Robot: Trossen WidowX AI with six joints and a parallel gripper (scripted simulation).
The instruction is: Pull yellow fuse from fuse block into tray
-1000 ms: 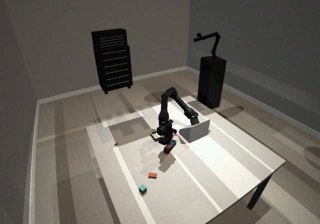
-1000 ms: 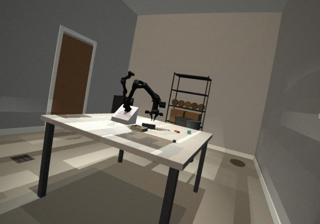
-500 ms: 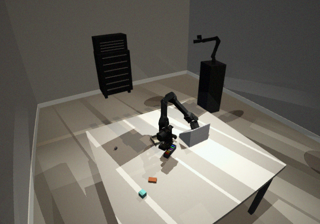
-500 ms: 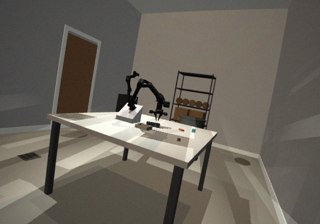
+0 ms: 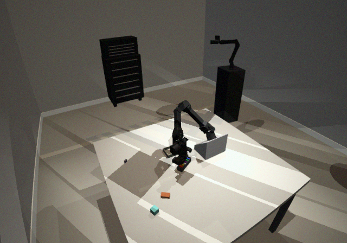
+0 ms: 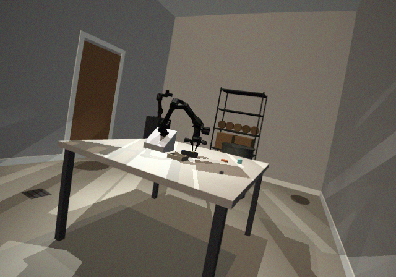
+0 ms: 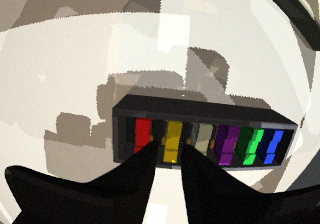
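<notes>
Now: the yellow fuse 20 mm below my gripper tip. Round my gripper tip: orange block (200 mm ahead, 190 mm to the left, 40 mm below); then teal cube (300 mm ahead, 280 mm to the left, 30 mm below); then shallow tan tray (200 mm to the right, 40 mm below).
</notes>
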